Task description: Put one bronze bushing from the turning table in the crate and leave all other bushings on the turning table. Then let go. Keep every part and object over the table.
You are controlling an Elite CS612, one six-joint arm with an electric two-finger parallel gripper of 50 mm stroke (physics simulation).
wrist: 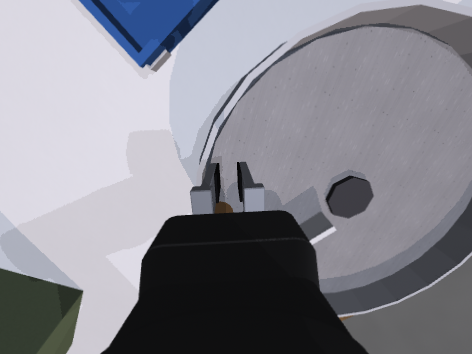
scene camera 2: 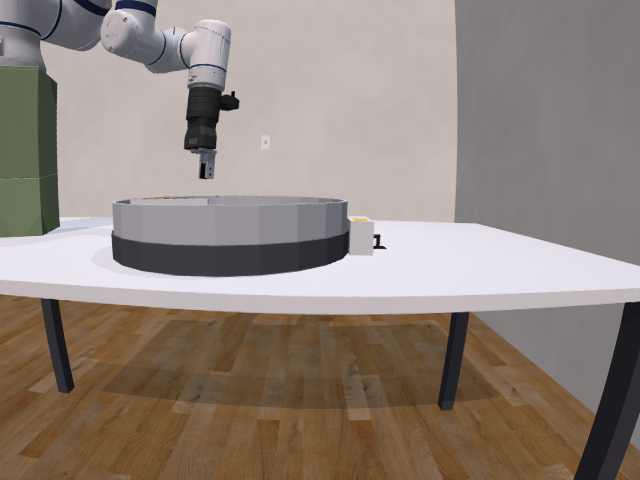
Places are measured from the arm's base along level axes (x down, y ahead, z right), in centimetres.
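Pixels of known places: gripper, fingertip midpoint: (wrist: 228, 174) (scene camera 2: 205, 178); arm's base at its link origin: (scene camera 2: 8, 74).
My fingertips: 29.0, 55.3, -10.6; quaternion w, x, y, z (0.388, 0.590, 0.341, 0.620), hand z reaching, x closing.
For each thing: its middle in the pictures, then the offset to it from my fingertips, as dx, dy, dz. "*": a spot on its surface instead.
- bronze bushing at the middle of its body: (wrist: 219, 221) +5.8, -5.6, +7.0
- blue crate at a spot on its surface: (wrist: 162, 22) * +12.5, +0.8, -16.8
- dark round hub at the middle of its body: (wrist: 349, 197) +7.3, +11.5, +14.1
- straight divider at a spot on its surface: (wrist: 322, 235) * +4.0, +5.4, +15.0
- pale box at the middle of its body: (scene camera 2: 357, 234) +10.1, +34.6, +10.9
- black bracket at a spot on its surface: (scene camera 2: 378, 241) * +11.7, +38.6, +7.6
My gripper (scene camera 2: 206, 177) (wrist: 228, 174) is open and empty. In the scene view it hangs above the turning table (scene camera 2: 227, 223) (wrist: 360, 100), pointing down. In the wrist view its fingers show over the turning table's left part, close to the wall. Part of a bronze bushing (wrist: 223, 207) shows between and behind the fingers; the gripper body hides the rest of it. In the scene view a thin strip of bronze rims (scene camera 2: 162, 197) shows above the turning table's wall. The blue crate (wrist: 162, 22) is at the top left of the wrist view, outside the turning table.
A dark round hub (wrist: 350, 196) stands in the turning table, with a straight divider (wrist: 322, 235) near it. A pale box (scene camera 2: 360, 237) with a black bracket (scene camera 2: 378, 241) adjoins the turning table's right side. The green robot pedestal (scene camera 2: 25, 155) (wrist: 35, 310) is at the left.
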